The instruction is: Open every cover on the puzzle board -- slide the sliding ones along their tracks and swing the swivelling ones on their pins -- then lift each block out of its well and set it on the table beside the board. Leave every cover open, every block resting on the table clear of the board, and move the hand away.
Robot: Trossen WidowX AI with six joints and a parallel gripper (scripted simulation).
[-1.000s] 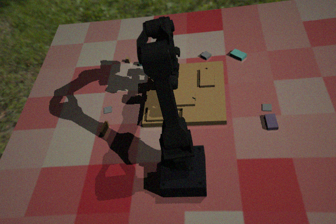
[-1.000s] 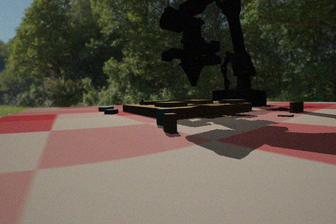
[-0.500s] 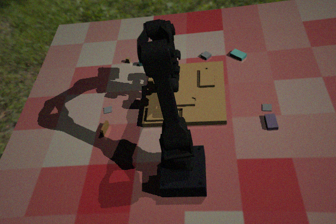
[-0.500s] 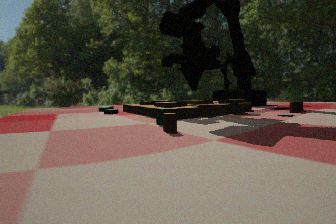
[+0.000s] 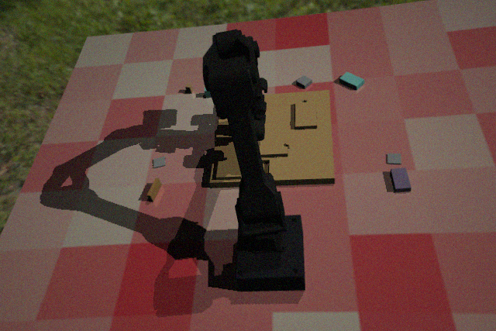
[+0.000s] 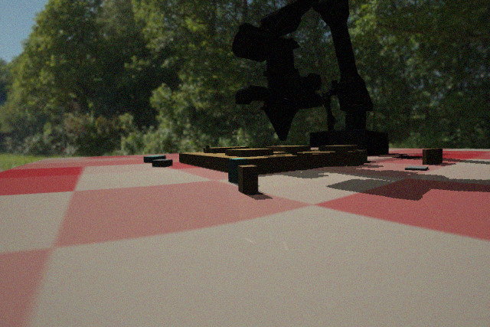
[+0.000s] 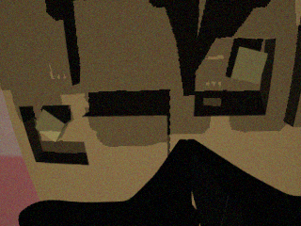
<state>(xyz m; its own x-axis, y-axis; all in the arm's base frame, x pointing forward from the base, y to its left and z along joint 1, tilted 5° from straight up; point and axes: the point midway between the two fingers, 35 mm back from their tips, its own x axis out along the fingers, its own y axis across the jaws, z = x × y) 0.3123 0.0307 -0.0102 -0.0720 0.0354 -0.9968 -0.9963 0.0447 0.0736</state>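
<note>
My gripper tip is 30 mm to the left of the tan puzzle board and 30 mm above it. The rest, counted from my gripper tip: brown slab: 260 mm to the left, 130 mm behind, 30 mm below; then teal cube: 200 mm ahead, 150 mm to the left, 30 mm below; then purple block: 320 mm to the right, 150 mm behind, 40 mm below.
</note>
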